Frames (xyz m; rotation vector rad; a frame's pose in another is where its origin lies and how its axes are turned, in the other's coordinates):
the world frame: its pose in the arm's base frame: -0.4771 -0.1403 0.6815 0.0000 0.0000 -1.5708
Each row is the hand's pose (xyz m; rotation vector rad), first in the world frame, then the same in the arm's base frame.
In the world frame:
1: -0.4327 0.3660 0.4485 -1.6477 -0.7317 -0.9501
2: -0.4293 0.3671 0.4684 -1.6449 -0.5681 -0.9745
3: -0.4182 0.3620 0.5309 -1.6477 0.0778 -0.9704
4: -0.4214 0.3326 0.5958 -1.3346 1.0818 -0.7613
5: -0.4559 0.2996 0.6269 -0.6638 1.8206 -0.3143
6: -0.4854 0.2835 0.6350 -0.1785 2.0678 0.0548
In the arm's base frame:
1: -0.1111 0.2924 1.1300 -2.0905 0.8048 -1.9370
2: -0.1100 0.2890 1.1499 -1.9556 0.9515 -1.9997
3: -0.1151 0.2779 1.2124 -1.3900 1.5278 -2.0534
4: -0.1445 0.2811 1.2773 -0.2163 2.0675 -1.8267
5: -0.1775 0.3156 1.3084 0.9201 1.9760 -1.2937
6: -0.1936 0.3451 1.3165 1.4186 1.6867 -0.8779

